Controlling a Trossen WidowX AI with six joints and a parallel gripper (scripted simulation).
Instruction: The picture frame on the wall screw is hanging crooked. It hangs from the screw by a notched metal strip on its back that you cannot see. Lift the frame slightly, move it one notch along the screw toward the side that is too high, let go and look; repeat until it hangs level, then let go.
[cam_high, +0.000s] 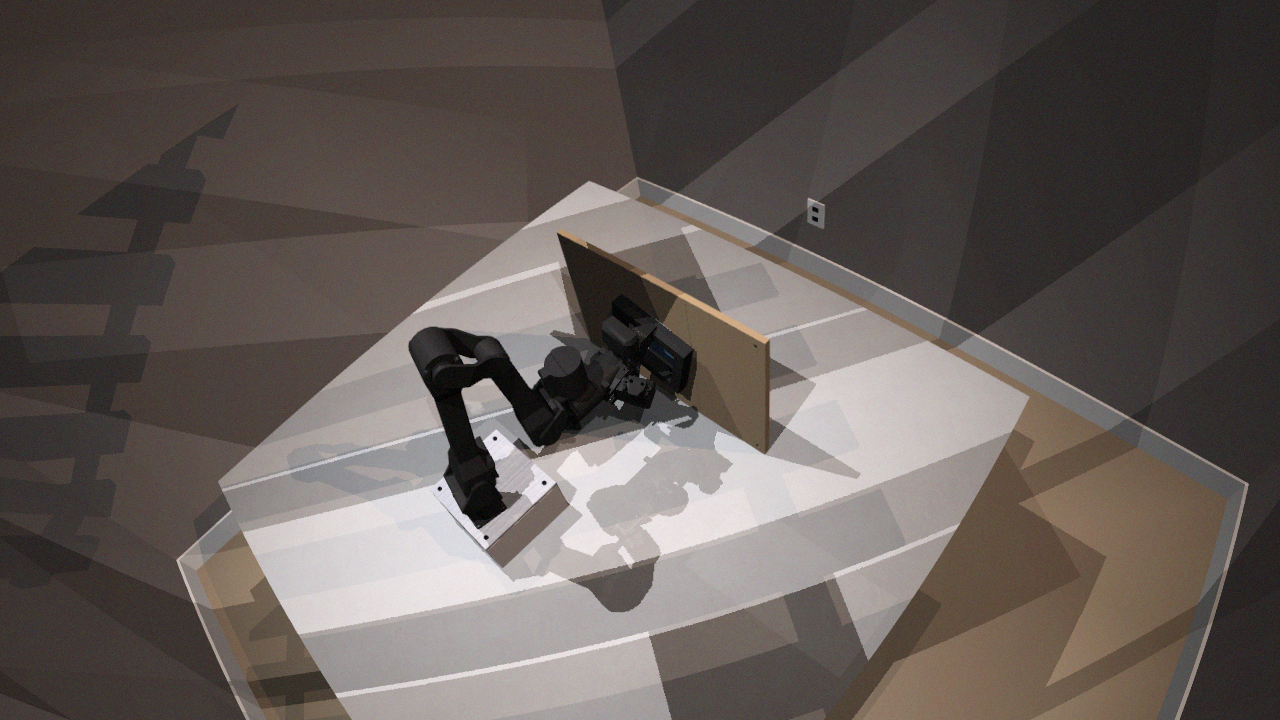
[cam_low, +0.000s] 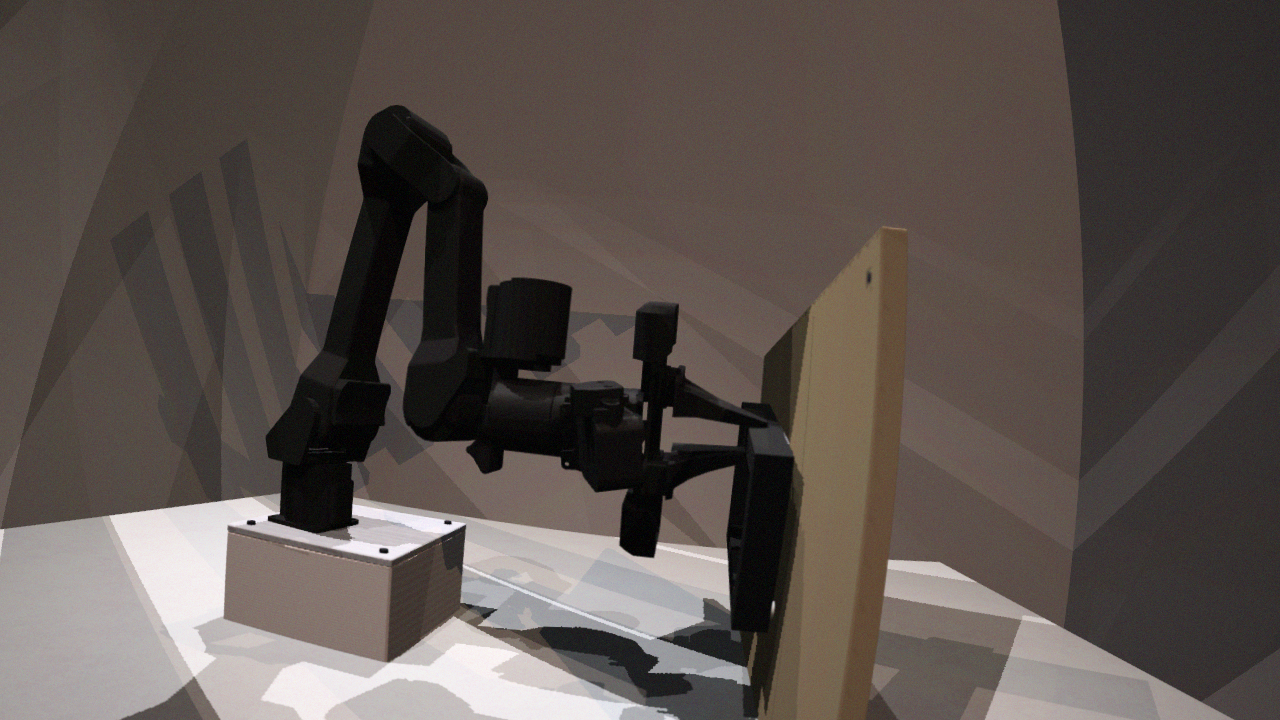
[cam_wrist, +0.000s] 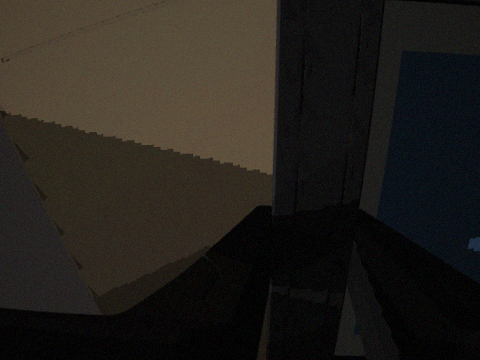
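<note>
The picture frame is 20 mm to the left of my gripper tip and 50 mm below it. From my gripper tip the other things lie so: wooden board: 20 mm ahead, 10 mm to the left, 60 mm below.
</note>
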